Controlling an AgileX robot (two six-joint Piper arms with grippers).
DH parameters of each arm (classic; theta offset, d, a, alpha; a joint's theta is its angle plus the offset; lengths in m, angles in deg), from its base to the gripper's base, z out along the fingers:
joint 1: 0 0.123 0 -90
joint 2: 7.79 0 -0.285 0
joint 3: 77.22 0 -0.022 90
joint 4: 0 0.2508 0 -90
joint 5: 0 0 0.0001 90
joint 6: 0 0.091 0 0
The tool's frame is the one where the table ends.
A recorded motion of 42 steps. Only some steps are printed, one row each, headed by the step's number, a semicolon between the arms.
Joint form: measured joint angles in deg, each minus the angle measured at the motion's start. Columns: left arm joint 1, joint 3, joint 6, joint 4, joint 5, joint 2; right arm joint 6, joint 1, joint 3, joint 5, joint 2, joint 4.
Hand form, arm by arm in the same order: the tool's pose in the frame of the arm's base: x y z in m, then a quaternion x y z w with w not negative. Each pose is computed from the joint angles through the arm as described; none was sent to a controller.
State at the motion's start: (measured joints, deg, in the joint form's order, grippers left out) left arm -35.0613 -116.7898 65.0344 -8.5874 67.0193 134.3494; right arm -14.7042 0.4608 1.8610 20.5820 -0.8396 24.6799
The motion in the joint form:
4: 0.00 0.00 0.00 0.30 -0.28 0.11; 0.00 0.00 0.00 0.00 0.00 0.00
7: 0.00 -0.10 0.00 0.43 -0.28 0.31; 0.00 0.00 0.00 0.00 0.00 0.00
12: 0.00 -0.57 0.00 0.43 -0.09 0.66; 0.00 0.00 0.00 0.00 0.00 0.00
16: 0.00 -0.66 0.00 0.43 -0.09 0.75; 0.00 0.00 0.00 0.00 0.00 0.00
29: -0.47 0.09 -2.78 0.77 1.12 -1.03; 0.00 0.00 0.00 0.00 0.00 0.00
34: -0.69 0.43 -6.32 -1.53 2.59 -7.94; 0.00 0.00 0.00 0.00 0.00 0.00
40: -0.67 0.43 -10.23 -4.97 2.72 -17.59; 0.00 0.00 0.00 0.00 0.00 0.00
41: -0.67 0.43 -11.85 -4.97 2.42 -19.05; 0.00 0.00 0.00 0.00 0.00 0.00
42: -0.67 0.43 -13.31 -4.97 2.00 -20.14; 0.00 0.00 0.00 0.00 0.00 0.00
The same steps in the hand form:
4: 0.3955 -0.2923 0.1753 0.74700 0.65483 -0.04261 0.10661; 0.0526 0.0138 0.1736 0.01116 0.79172 0.10603 0.60151
7: 0.3959 -0.2924 0.1740 0.74731 0.65471 -0.04178 0.10550; 0.0526 0.0138 0.1736 0.01116 0.79172 0.10603 0.60151
12: 0.3968 -0.2930 0.1731 0.74747 0.65461 -0.04199 0.10493; 0.0526 0.0138 0.1736 0.01116 0.79172 0.10603 0.60151
16: 0.3970 -0.2931 0.1728 0.74747 0.65461 -0.04199 0.10493; 0.0526 0.0138 0.1736 0.01116 0.79172 0.10603 0.60151
29: 0.3906 -0.2930 0.1841 0.73582 0.66813 -0.04295 0.10163; 0.0526 0.0138 0.1736 0.01116 0.79172 0.10603 0.60151
34: 0.3764 -0.2894 0.2407 0.71154 0.68459 -0.05784 0.14733; 0.0526 0.0138 0.1736 0.01116 0.79172 0.10603 0.60151
40: 0.3518 -0.2778 0.3195 0.67759 0.69393 -0.07992 0.23009; 0.0526 0.0138 0.1736 0.01116 0.79172 0.10603 0.60151
41: 0.3480 -0.2750 0.3310 0.66618 0.70019 -0.08106 0.24365; 0.0526 0.0138 0.1736 0.01116 0.79172 0.10603 0.60151
42: 0.3453 -0.2729 0.3397 0.65556 0.70591 -0.08247 0.25520; 0.0526 0.0138 0.1736 0.01116 0.79172 0.10603 0.60151

